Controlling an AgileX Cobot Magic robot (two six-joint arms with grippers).
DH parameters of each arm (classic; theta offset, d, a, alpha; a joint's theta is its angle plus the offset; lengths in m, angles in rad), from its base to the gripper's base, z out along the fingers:
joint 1: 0 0.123 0 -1.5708
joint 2: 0.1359 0 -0.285 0
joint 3: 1.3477 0 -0.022 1.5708
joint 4: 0 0.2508 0 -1.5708
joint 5: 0 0 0.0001 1.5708
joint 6: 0 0.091 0 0
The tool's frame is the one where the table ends.
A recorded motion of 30 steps. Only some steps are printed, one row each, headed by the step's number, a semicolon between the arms.
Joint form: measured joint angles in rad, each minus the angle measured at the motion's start. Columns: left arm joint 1, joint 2, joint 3, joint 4, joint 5, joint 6; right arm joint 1, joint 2, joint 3, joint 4, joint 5, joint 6.
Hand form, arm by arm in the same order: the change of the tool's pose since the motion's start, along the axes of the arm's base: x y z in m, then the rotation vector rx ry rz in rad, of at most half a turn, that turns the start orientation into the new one. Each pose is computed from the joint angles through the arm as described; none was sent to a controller.
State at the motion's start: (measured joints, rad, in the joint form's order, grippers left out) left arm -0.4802 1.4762 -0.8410 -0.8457 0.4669 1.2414; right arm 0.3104 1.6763 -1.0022 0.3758 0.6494 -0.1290
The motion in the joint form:
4: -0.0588 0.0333 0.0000 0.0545 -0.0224 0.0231; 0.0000 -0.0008 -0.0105 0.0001 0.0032 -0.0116
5: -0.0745 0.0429 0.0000 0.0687 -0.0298 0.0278; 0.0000 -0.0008 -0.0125 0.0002 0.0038 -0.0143
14: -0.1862 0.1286 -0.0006 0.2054 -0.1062 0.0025; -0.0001 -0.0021 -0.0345 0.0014 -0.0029 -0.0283
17: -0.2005 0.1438 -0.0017 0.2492 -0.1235 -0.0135; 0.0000 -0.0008 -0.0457 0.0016 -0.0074 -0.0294
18: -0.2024 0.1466 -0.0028 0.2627 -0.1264 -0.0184; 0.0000 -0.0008 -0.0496 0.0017 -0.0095 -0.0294
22: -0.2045 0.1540 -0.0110 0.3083 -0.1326 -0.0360; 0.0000 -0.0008 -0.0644 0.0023 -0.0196 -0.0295
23: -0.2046 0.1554 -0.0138 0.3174 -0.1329 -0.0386; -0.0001 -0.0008 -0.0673 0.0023 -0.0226 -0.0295
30: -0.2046 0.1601 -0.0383 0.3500 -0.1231 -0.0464; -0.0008 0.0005 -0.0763 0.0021 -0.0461 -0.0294
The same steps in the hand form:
4: -0.0051 -0.0137 -0.0106 0.0650 -0.0243 -0.0911; 0.0017 0.0006 0.0028 0.0001 -0.0114 0.0115
5: -0.0065 -0.0174 -0.0136 0.0815 -0.0308 -0.1138; 0.0020 0.0008 0.0033 0.0000 -0.0136 0.0140
14: -0.0151 -0.0431 -0.0396 0.2038 -0.0738 -0.2464; 0.0066 0.0021 0.0096 0.0045 -0.0464 0.0238
17: -0.0153 -0.0460 -0.0440 0.2317 -0.0897 -0.2668; 0.0092 0.0028 0.0123 0.0077 -0.0604 0.0233
18: -0.0151 -0.0464 -0.0447 0.2391 -0.0947 -0.2718; 0.0100 0.0030 0.0134 0.0091 -0.0661 0.0226
22: -0.0129 -0.0471 -0.0452 0.2606 -0.1133 -0.2847; 0.0136 0.0039 0.0176 0.0147 -0.0897 0.0190
23: -0.0122 -0.0473 -0.0450 0.2647 -0.1178 -0.2880; 0.0143 0.0040 0.0185 0.0159 -0.0953 0.0180
30: -0.0084 -0.0499 -0.0409 0.2741 -0.1381 -0.3037; 0.0181 0.0043 0.0213 0.0200 -0.1248 0.0097

